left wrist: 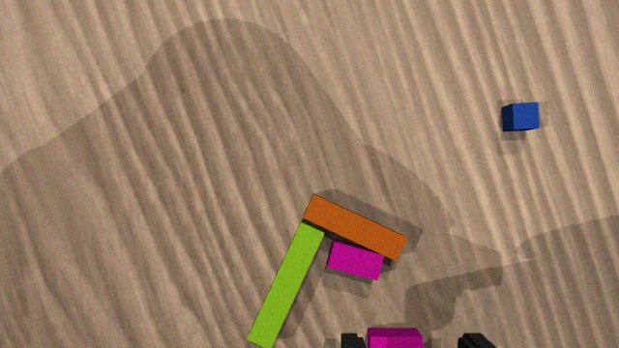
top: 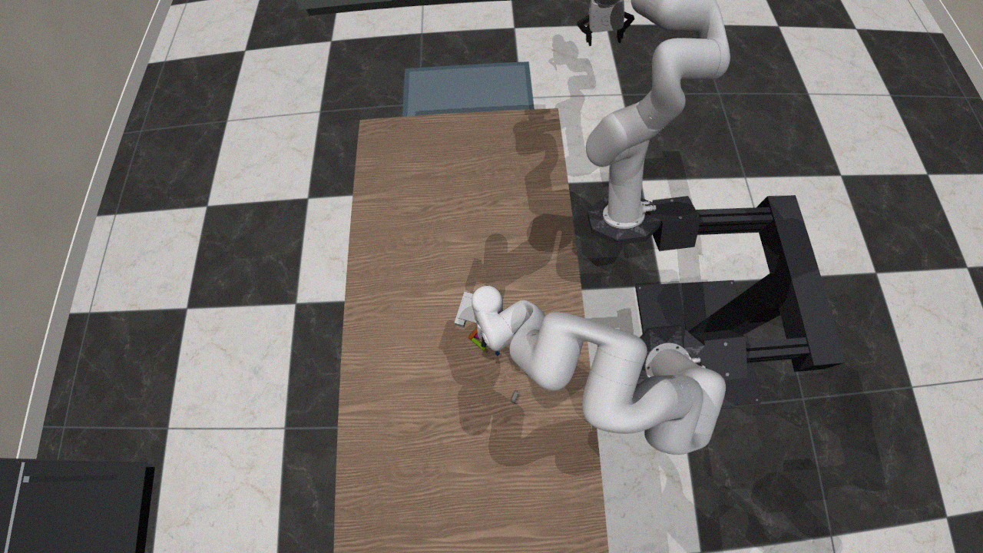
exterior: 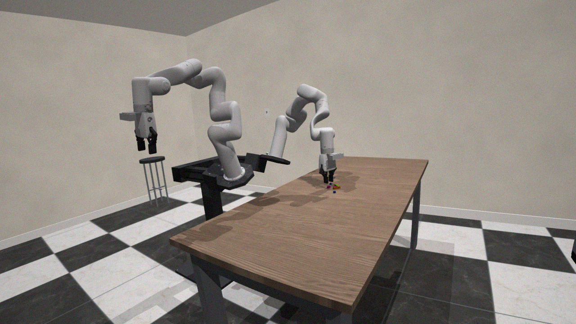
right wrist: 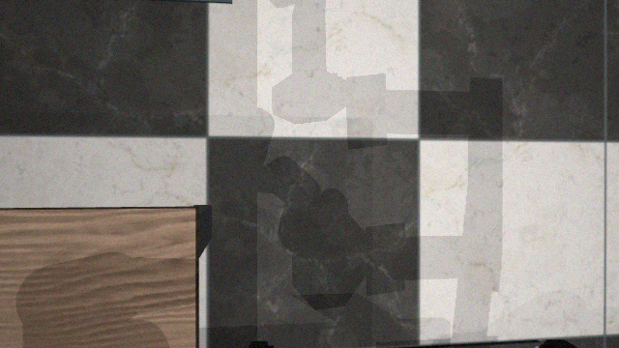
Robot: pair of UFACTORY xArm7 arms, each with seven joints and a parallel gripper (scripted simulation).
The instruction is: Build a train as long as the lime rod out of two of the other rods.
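Observation:
My left gripper is now 5 cm above the lime rod, 4 cm short of it and 3 cm to the right of it. The rest, counted from my left hand: orange rod: 5 cm below, 5 cm ahead, 1 cm to the right; grey rod: 20 cm to the left, 5 cm below, 4 cm behind.

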